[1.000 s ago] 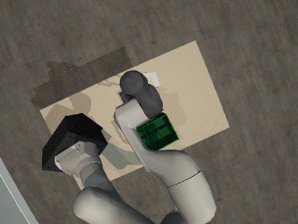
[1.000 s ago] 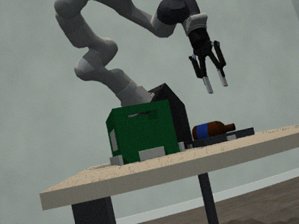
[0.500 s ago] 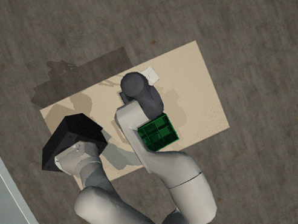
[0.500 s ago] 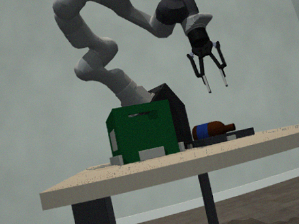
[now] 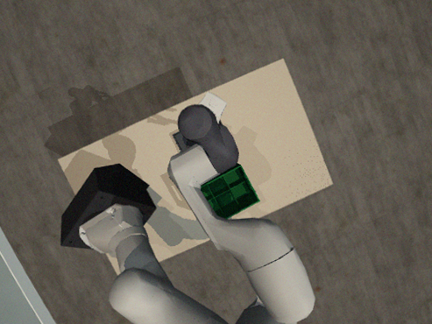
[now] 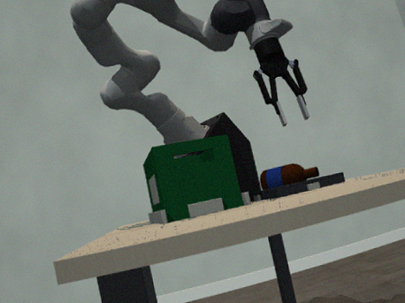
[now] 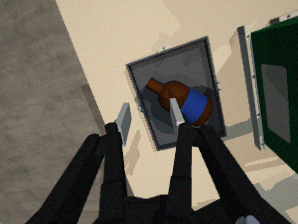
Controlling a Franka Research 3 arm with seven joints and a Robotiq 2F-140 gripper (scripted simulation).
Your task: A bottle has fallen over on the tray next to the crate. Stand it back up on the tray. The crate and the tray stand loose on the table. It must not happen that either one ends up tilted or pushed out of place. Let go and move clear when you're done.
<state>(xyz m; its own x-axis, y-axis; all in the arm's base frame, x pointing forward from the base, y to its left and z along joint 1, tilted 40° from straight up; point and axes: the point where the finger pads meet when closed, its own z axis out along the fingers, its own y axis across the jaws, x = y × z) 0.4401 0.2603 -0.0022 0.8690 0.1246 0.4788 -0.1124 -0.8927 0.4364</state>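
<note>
My gripper is now 17 cm above the bottle, 4 cm to the left of it and 3 cm past it. Also, from my hand: dark grey tray: 20 cm below, 5 cm behind, 4 cm to the right; green crate: 31 cm to the right, 13 cm below, 6 cm behind.
</note>
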